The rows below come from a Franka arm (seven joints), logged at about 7 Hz.
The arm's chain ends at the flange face. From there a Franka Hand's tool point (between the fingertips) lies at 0.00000 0.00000 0.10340 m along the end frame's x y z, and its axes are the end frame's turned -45 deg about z.
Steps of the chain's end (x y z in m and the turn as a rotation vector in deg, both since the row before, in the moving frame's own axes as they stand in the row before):
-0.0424, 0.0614, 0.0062, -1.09, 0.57, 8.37
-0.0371, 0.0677, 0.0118, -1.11, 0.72, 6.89
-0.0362, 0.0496, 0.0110, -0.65, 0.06, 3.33
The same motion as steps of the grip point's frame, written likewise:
-0.0742, 0.0155, 0.0062, -1.17, -0.37, 8.37
-0.0747, 0.0239, 0.0118, -1.29, -0.28, 6.89
-0.0614, 0.0104, 0.0110, -0.50, -0.42, 3.33

